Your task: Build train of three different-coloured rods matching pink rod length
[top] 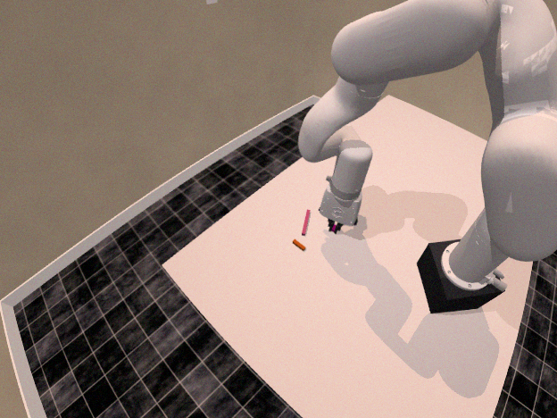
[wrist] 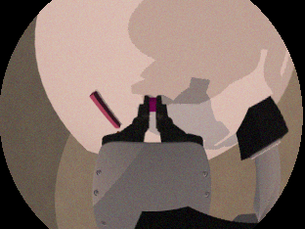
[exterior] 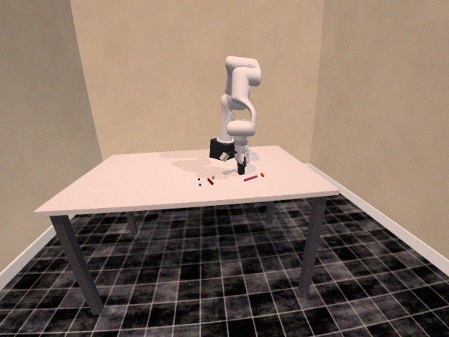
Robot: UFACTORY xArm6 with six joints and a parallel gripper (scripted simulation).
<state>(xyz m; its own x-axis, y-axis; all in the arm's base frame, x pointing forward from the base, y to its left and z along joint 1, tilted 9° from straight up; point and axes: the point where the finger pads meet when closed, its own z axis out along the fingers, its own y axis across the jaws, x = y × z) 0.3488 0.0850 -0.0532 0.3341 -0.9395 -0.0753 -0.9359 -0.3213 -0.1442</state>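
Now: the magenta rod 2 cm below my hand. From my hand the other things lie so: orange rod 3 cm ahead, 12 cm to the left, 2 cm below; then grey rod 4 cm ahead, 16 cm to the right, 2 cm below; then pink rod 7 cm ahead, 4 cm to the left, 2 cm below.
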